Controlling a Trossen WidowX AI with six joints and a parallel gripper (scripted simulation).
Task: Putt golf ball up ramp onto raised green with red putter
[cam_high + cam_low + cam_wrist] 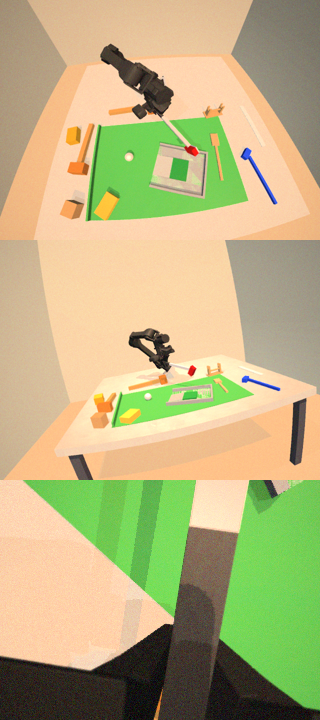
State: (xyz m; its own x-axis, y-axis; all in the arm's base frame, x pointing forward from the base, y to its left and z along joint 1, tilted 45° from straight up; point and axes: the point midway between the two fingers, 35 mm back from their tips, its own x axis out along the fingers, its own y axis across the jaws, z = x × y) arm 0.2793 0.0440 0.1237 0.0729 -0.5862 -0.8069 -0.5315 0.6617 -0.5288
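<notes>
Right now the red putter is 100 mm ahead of my gripper tip, 60 mm to the left of it and 10 mm above it. The rest, counted from my gripper tip: wooden rack: 60 mm behind, 350 mm to the left, 110 mm below; then blue putter: 340 mm ahead, 470 mm to the left, 130 mm below; then white golf ball: 160 mm ahead, 160 mm to the right, 120 mm below.
</notes>
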